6 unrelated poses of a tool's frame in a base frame.
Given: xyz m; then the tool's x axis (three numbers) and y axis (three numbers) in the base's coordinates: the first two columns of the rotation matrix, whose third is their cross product.
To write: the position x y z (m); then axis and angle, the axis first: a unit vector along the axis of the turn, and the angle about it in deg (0 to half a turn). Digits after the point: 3 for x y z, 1 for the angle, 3 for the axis.
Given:
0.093 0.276 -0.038 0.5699 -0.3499 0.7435 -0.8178 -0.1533 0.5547
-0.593 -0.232 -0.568 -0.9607 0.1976 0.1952 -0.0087 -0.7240 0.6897
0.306 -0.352 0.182 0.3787 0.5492 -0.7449 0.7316 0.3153 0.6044
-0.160 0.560 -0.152 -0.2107 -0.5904 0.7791 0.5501 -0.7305 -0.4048
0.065 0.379 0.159 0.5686 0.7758 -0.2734 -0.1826 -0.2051 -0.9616
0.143 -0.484 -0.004 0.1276 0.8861 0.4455 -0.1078 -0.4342 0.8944
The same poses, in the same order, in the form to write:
0.093 0.276 -0.038 0.842 -0.469 0.266 118.6
-0.593 -0.232 -0.568 0.129 0.368 0.921 173.6
0.306 -0.352 0.182 0.721 0.686 -0.095 107.1
-0.160 0.560 -0.152 -0.548 0.021 -0.836 137.0
0.065 0.379 0.159 -0.818 -0.278 0.503 107.8
0.143 -0.484 -0.004 0.683 0.349 0.642 129.3

